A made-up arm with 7 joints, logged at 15 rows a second.
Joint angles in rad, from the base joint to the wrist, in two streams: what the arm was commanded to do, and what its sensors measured. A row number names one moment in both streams.
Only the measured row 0 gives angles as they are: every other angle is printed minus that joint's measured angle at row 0.
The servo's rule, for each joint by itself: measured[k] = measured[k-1] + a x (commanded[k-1-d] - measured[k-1]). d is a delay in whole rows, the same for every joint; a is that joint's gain. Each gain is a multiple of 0.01, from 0.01 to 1. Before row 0 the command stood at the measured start. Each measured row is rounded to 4 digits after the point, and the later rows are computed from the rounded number. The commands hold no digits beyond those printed.
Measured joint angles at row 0: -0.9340, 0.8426, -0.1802, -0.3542, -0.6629, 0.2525, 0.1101
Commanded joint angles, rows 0 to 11: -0.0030, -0.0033, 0.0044, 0.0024, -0.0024, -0.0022, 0.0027; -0.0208, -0.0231, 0.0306, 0.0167, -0.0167, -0.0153, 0.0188; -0.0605, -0.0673, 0.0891, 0.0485, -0.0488, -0.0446, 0.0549; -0.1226, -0.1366, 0.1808, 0.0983, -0.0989, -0.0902, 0.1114; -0.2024, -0.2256, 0.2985, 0.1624, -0.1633, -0.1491, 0.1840; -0.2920, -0.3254, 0.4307, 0.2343, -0.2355, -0.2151, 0.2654; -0.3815, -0.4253, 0.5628, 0.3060, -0.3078, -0.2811, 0.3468; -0.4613, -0.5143, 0.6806, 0.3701, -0.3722, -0.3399, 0.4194; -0.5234, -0.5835, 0.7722, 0.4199, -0.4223, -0.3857, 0.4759; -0.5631, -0.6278, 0.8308, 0.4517, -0.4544, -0.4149, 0.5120; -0.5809, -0.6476, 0.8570, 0.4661, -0.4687, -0.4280, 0.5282; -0.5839, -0.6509, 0.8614, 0.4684, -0.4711, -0.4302, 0.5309
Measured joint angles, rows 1 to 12: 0.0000, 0.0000, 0.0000, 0.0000, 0.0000, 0.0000, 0.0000; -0.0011, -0.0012, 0.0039, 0.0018, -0.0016, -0.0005, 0.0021; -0.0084, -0.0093, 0.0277, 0.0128, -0.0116, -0.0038, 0.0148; -0.0277, -0.0308, 0.0823, 0.0392, -0.0362, -0.0128, 0.0453; -0.0628, -0.0699, 0.1700, 0.0829, -0.0776, -0.0298, 0.0955; -0.1145, -0.1275, 0.2844, 0.1417, -0.1342, -0.0560, 0.1628; -0.1802, -0.2007, 0.4146, 0.2102, -0.2011, -0.0910, 0.2408; -0.2547, -0.2838, 0.5465, 0.2811, -0.2715, -0.1328, 0.3214; -0.3311, -0.3691, 0.6658, 0.3470, -0.3380, -0.1784, 0.3959; -0.4023, -0.4484, 0.7605, 0.4009, -0.3936, -0.2240, 0.4567; -0.4618, -0.5148, 0.8231, 0.4385, -0.4337, -0.2660, 0.4987; -0.5059, -0.5639, 0.8533, 0.4589, -0.4568, -0.3016, 0.5211
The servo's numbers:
d 1
a 0.37 0.37 0.89 0.74 0.66 0.22 0.76

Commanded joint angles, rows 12 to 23: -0.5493, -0.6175, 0.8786, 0.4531, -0.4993, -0.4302, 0.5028; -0.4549, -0.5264, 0.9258, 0.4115, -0.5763, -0.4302, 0.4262; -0.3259, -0.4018, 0.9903, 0.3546, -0.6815, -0.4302, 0.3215; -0.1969, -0.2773, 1.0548, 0.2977, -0.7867, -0.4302, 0.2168; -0.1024, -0.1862, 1.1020, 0.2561, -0.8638, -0.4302, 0.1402; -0.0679, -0.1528, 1.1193, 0.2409, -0.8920, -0.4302, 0.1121; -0.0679, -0.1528, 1.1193, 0.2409, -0.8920, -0.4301, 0.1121; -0.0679, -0.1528, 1.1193, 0.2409, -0.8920, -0.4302, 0.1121; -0.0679, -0.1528, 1.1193, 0.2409, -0.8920, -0.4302, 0.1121; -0.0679, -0.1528, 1.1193, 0.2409, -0.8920, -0.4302, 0.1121; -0.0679, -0.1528, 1.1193, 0.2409, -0.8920, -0.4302, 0.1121; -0.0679, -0.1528, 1.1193, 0.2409, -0.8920, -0.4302, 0.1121
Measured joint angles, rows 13 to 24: -0.5348, -0.5961, 0.8605, 0.4659, -0.4662, -0.3299, 0.5285; -0.5402, -0.6040, 0.8766, 0.4564, -0.4880, -0.3520, 0.5090; -0.5086, -0.5753, 0.9204, 0.4232, -0.5463, -0.3692, 0.4461; -0.4410, -0.5111, 0.9826, 0.3724, -0.6355, -0.3826, 0.3514; -0.3507, -0.4246, 1.0469, 0.3171, -0.7353, -0.3931, 0.2491; -0.2588, -0.3364, 1.0959, 0.2720, -0.8201, -0.4013, 0.1663; -0.1882, -0.2685, 1.1167, 0.2490, -0.8676, -0.4077, 0.1251; -0.1437, -0.2257, 1.1190, 0.2430, -0.8837, -0.4126, 0.1152; -0.1157, -0.1987, 1.1193, 0.2414, -0.8892, -0.4165, 0.1128; -0.0980, -0.1817, 1.1193, 0.2410, -0.8910, -0.4195, 0.1123; -0.0869, -0.1710, 1.1193, 0.2409, -0.8917, -0.4219, 0.1121; -0.0799, -0.1643, 1.1193, 0.2409, -0.8919, -0.4237, 0.1121
